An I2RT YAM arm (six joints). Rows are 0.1 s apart.
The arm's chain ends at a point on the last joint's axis. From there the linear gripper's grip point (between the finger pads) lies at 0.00 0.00 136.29 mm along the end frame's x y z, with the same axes.
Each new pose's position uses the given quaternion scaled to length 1; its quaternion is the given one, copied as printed.
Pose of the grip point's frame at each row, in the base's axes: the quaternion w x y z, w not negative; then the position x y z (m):
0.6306, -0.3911, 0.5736, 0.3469, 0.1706, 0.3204, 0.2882
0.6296, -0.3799, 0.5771, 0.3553, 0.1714, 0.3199, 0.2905
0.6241, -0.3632, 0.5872, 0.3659, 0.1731, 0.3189, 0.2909
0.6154, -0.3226, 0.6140, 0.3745, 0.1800, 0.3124, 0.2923
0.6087, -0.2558, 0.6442, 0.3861, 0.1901, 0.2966, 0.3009
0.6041, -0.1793, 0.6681, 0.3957, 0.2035, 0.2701, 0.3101
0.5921, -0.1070, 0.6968, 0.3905, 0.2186, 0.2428, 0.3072
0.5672, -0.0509, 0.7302, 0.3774, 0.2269, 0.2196, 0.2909
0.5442, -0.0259, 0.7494, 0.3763, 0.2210, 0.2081, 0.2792
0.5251, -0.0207, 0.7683, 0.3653, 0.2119, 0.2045, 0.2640
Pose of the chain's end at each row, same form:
0.6306, -0.3911, 0.5736, 0.3469, 0.1090, 0.1989, 0.2833
0.6296, -0.3799, 0.5771, 0.3553, 0.1092, 0.1988, 0.2843
0.6241, -0.3632, 0.5872, 0.3659, 0.1094, 0.1986, 0.2845
0.6154, -0.3226, 0.6140, 0.3745, 0.1099, 0.1956, 0.2871
0.6087, -0.2558, 0.6442, 0.3861, 0.1101, 0.1864, 0.2956
0.6041, -0.1793, 0.6681, 0.3957, 0.1128, 0.1685, 0.3042
0.5921, -0.1070, 0.6968, 0.3905, 0.1175, 0.1514, 0.3064
0.5672, -0.0509, 0.7302, 0.3774, 0.1192, 0.1366, 0.3007
0.5442, -0.0259, 0.7494, 0.3763, 0.1125, 0.1274, 0.2962
0.5251, -0.0207, 0.7683, 0.3653, 0.1040, 0.1250, 0.2887

